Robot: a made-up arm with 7 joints.
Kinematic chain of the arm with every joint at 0, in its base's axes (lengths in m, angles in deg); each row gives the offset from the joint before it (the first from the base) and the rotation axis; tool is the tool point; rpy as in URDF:
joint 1: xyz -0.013 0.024 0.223 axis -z
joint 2: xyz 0.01 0 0.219 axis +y
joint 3: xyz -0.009 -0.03 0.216 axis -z
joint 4: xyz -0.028 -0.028 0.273 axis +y
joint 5: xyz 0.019 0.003 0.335 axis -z
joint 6: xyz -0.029 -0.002 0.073 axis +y
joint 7: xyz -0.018 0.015 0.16 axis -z
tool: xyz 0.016 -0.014 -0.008 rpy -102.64 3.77 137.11
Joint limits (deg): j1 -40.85..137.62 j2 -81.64..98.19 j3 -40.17..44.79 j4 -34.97..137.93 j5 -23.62..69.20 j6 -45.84..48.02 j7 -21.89..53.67
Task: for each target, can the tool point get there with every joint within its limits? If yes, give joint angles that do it. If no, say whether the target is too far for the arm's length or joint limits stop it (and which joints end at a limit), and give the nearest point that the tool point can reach.
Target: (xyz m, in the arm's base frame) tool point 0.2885 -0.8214 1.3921
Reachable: no: too far | nearest point 0.2323 -0.6638 1.2130 | short by 0.245 m
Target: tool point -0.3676 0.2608 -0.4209
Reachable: no: joint limits stop it (at a limit: joint 1, joint 2, joint 5, joint 7) | nearest point -0.3791 0.0168 -0.0600 | short by 0.436 m
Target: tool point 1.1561 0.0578 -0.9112
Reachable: no: too far | nearest point 0.7416 0.0458 -0.0934 | short by 0.917 m
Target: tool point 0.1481 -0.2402 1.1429
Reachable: yes | joints 0.41 -27.01 20.13 79.95 59.56 30.30 39.81
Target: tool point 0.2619 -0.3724 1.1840
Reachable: yes | joints 40.49 1.23 15.68 65.57 42.31 -20.26 -14.95
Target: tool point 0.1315 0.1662 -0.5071
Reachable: no: joint limits stop it (at a limit: joint 1, joint 2, joint 5, joint 7) | nearest point 0.2369 0.2330 -0.1263 | short by 0.401 m
